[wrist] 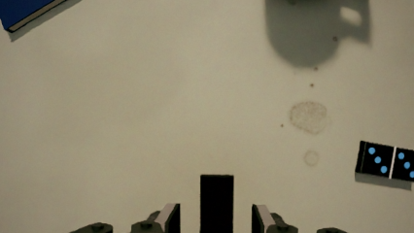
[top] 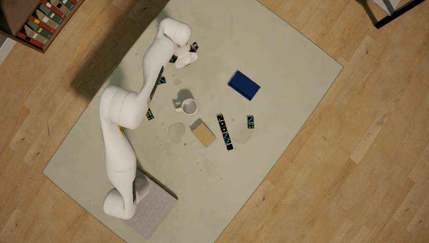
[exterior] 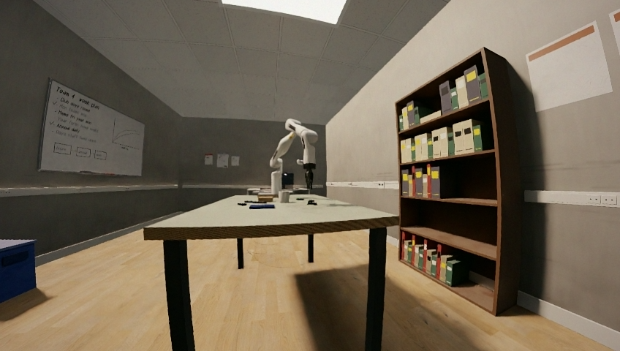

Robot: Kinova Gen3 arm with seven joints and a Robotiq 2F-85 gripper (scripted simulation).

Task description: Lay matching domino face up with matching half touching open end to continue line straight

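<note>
The domino lies 100 mm below my hand, 10 mm to the left of it and 10 mm ahead of it. The rest, counted from my hand: white mug: 150 mm behind, 140 mm to the right, 80 mm below; then tan block: 270 mm to the right, 210 mm behind, 90 mm below.
</note>
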